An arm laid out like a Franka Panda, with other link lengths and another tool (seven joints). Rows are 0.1 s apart.
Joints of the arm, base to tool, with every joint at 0 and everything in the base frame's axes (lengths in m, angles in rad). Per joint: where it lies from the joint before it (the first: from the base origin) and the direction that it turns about. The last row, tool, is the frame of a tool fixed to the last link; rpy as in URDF.
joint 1: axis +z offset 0 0 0.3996
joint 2: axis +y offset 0 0 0
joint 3: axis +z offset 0 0 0.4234
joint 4: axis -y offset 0.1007 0 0
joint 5: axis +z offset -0.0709 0 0.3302
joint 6: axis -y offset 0 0 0
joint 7: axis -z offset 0.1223 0 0
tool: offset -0.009 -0.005 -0.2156 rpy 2.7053 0 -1.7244
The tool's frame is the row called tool.
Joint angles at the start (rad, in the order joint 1, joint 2, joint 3, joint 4, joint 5, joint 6, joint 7):
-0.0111, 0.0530, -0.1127, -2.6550, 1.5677, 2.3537, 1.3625
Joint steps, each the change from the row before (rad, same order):
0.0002, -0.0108, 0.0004, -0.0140, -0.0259, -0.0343, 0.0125
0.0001, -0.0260, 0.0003, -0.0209, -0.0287, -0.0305, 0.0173
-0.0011, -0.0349, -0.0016, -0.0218, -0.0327, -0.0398, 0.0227
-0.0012, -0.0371, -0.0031, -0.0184, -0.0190, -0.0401, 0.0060
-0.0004, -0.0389, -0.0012, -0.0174, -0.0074, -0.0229, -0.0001
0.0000, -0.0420, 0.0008, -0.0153, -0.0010, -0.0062, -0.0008
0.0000, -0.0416, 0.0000, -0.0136, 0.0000, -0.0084, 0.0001
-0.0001, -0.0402, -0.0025, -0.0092, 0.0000, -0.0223, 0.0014
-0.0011, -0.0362, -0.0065, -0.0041, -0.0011, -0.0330, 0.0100
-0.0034, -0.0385, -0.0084, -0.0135, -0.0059, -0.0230, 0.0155
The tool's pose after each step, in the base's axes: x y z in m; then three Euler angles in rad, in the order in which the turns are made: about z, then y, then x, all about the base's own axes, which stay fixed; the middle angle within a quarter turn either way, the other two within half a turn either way. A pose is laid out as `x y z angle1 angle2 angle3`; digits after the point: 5 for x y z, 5 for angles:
0.42884 0.02670 0.33957 -1.96516 0.77168 -2.13607
0.41795 0.03547 0.34532 -1.97798 0.74412 -2.10340
0.40607 0.04508 0.35471 -1.99363 0.71615 -2.06138
0.39616 0.05378 0.36630 -2.02596 0.69827 -2.00892
0.38776 0.05946 0.37767 -2.05982 0.69268 -1.96844
0.38118 0.06211 0.38934 -2.09553 0.69803 -1.93951
0.37502 0.06484 0.40124 -2.13197 0.70358 -1.90752
0.36975 0.06941 0.41501 -2.17302 0.70453 -1.86043
0.36579 0.07411 0.42990 -2.20613 0.70390 -1.80734
0.35796 0.07579 0.44079 -2.22193 0.70638 -1.77307

